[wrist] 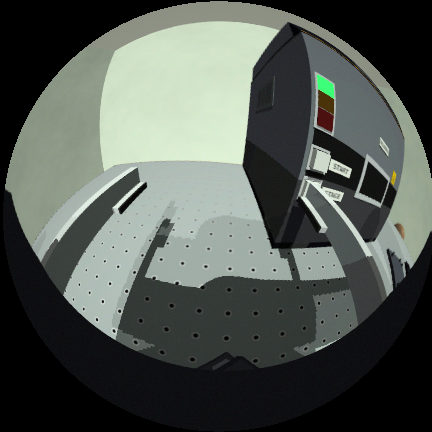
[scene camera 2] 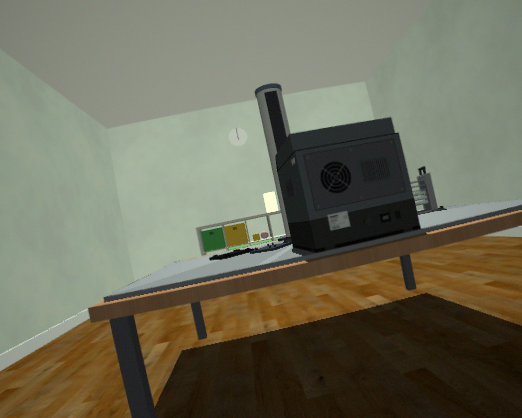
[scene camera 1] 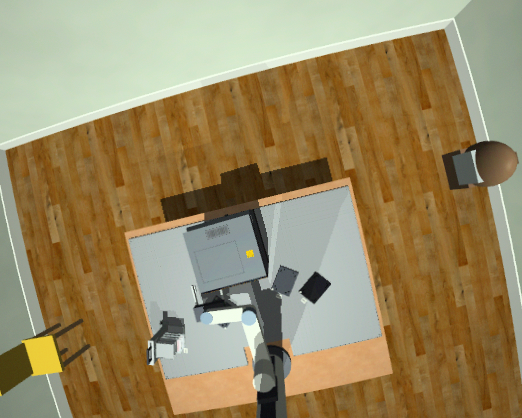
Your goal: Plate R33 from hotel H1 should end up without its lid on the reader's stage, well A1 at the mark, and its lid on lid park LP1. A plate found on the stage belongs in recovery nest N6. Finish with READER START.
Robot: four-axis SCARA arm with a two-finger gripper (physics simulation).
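Places are measured from the arm's base along level axes (x down, y right, z back), in millimetres.
Where they show: gripper, fingertip midpoint: (wrist: 222, 178).
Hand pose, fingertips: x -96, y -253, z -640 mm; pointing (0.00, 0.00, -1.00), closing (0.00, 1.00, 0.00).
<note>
After its pixels a point has its place.
The reader (scene camera 1: 227, 255) @(x -361, y -15, z -816 mm) (scene camera 2: 352, 182) @(x -186, y -21, z -994 mm) (wrist: 280, 120) @(x -161, y -188, z -715 mm) is a big dark grey box. In the wrist view its front has a lit green lamp (wrist: 325, 86) @(x -211, y -168, z -644 mm), a START button (wrist: 320, 160) @(x -130, y -170, z -639 mm) and a STAGE button (wrist: 309, 188) partly covered by the right finger. My gripper (wrist: 222, 178) @(x -96, y -253, z -641 mm) is open and empty, low in front of the reader, its right finger overlapping the reader's front in view. A rack with stacked plates (scene camera 1: 170, 344) (scene camera 2: 423, 192) stands at the left in scene camera 1; its labels and plate R33 cannot be made out. The stage and any plate on it do not show.
Right of the reader lie a dark grey flat holder (scene camera 1: 285, 280) @(x -23, y 213, z -524 mm) and a black one (scene camera 1: 315, 287) @(x -25, y 383, z -440 mm); I cannot tell which is LP1 or N6. The arm's column (scene camera 2: 272, 120) @(x -680, y 24, z -77 mm) stands behind the reader in scene camera 2. The table (scene camera 1: 367, 350) @(x 0, y 619, z 54 mm) has a wooden edge.
</note>
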